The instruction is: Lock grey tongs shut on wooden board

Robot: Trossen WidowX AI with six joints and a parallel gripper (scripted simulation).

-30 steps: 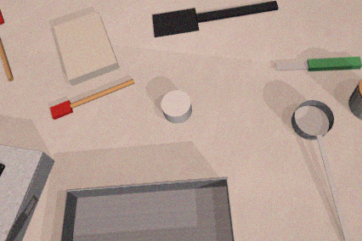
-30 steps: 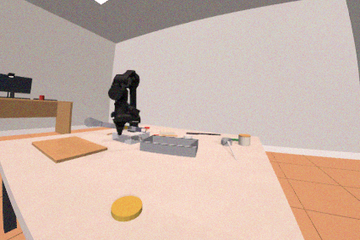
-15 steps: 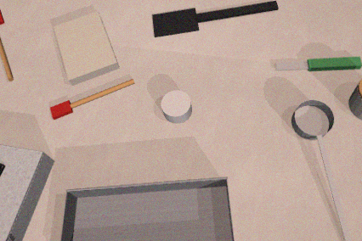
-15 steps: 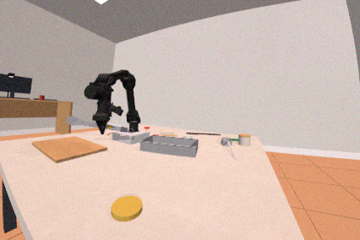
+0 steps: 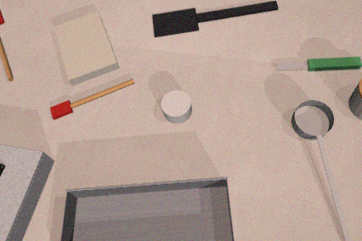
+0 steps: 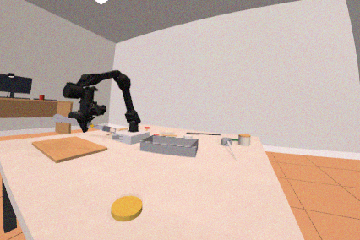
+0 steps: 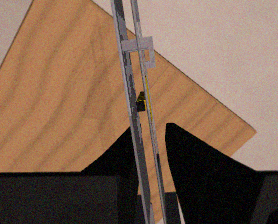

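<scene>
Right now the yellow slider is 2 cm ahead of my gripper tip, 2 cm to the left of it and 3 cm above it. Round my gripper tip: yellow disc 44 cm ahead, 8 cm to the right, 10 cm below; grey roasting tin 25 cm ahead, 36 cm to the left, 8 cm below; wooden board 15 cm behind, 3 cm to the right, 10 cm below.
</scene>
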